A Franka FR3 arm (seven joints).
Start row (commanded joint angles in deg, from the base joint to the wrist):
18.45, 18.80, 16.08, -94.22, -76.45, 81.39, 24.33
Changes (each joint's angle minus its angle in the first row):
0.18, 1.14, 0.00, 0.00, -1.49, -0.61, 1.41
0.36, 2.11, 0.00, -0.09, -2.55, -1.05, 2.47
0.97, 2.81, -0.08, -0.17, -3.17, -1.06, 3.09
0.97, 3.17, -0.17, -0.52, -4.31, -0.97, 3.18
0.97, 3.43, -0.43, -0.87, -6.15, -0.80, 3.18
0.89, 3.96, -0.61, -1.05, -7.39, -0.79, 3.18
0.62, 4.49, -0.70, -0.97, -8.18, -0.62, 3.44
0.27, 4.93, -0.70, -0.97, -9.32, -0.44, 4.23
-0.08, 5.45, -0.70, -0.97, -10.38, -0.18, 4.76
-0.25, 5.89, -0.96, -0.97, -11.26, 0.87, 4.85
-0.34, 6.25, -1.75, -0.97, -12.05, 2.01, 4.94
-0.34, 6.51, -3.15, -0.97, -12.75, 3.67, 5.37
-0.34, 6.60, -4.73, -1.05, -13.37, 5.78, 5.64
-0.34, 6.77, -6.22, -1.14, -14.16, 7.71, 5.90
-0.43, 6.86, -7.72, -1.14, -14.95, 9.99, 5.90
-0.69, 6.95, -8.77, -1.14, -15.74, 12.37, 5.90
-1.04, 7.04, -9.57, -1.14, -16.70, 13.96, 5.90
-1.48, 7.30, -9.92, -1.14, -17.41, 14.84, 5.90
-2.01, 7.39, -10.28, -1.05, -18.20, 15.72, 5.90
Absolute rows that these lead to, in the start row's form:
18.63, 19.94, 16.08, -94.22, -77.94, 80.78, 25.74
18.81, 20.91, 16.08, -94.31, -79.00, 80.34, 26.80
19.42, 21.61, 16.00, -94.39, -79.62, 80.33, 27.42
19.42, 21.97, 15.91, -94.74, -80.76, 80.42, 27.51
19.42, 22.23, 15.65, -95.09, -82.60, 80.59, 27.51
19.34, 22.76, 15.47, -95.27, -83.84, 80.60, 27.51
19.07, 23.29, 15.38, -95.19, -84.63, 80.77, 27.77
18.72, 23.73, 15.38, -95.19, -85.77, 80.95, 28.56
18.37, 24.25, 15.38, -95.19, -86.83, 81.21, 29.09
18.20, 24.69, 15.12, -95.19, -87.71, 82.26, 29.18
18.11, 25.05, 14.33, -95.19, -88.50, 83.40, 29.27
18.11, 25.31, 12.93, -95.19, -89.20, 85.06, 29.70
18.11, 25.40, 11.35, -95.27, -89.82, 87.17, 29.97
18.11, 25.57, 9.86, -95.36, -90.61, 89.10, 30.23
18.02, 25.66, 8.36, -95.36, -91.40, 91.38, 30.23
17.76, 25.75, 7.31, -95.36, -92.19, 93.76, 30.23
17.41, 25.84, 6.51, -95.36, -93.15, 95.35, 30.23
16.97, 26.10, 6.16, -95.36, -93.86, 96.23, 30.23
16.44, 26.19, 5.80, -95.27, -94.65, 97.11, 30.23

